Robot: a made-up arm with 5 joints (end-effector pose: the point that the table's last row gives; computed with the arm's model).
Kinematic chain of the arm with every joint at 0, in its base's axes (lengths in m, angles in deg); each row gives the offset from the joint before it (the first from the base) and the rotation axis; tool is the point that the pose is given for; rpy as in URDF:
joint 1: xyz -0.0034 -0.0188 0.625 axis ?
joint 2: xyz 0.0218 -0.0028 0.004 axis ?
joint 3: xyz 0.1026 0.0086 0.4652 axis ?
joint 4: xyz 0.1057 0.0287 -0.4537 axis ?
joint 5: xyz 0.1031 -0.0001 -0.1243 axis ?
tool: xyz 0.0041 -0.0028 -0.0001 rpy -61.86 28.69 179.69
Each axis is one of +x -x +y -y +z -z.
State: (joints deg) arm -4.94 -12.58 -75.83 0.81 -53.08
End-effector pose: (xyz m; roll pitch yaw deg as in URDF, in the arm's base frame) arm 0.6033 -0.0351 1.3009 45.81 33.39 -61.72
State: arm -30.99 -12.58 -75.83 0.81 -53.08
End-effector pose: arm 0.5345 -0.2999 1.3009 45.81 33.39 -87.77
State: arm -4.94 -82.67 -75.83 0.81 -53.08
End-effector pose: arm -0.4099 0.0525 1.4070 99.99 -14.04 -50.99
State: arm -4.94 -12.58 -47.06 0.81 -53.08
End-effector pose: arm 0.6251 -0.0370 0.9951 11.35 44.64 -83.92
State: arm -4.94 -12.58 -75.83 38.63 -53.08
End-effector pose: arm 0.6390 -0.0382 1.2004 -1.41 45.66 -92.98
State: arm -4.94 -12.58 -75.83 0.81 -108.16
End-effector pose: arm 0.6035 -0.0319 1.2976 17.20 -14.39 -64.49
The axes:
joint 1: +z
joint 2: +y
joint 3: +y
joint 4: +y
joint 5: -z

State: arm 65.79 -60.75 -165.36 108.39 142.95
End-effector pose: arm -0.3092 -0.6156 1.3289 -159.12 -57.74 145.21
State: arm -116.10 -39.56 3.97 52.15 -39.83
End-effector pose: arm -0.0701 -0.2342 0.5955 -72.71 15.50 99.30
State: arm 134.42 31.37 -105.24 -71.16 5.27
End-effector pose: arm -0.5860 0.5310 1.1115 121.35 6.14 139.34
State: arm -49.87 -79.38 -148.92 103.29 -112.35
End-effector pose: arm -0.4783 0.6055 1.1951 53.25 -33.03 -125.76
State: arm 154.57 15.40 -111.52 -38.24 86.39
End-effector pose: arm -0.6510 0.2557 1.3626 166.57 -17.43 -138.81
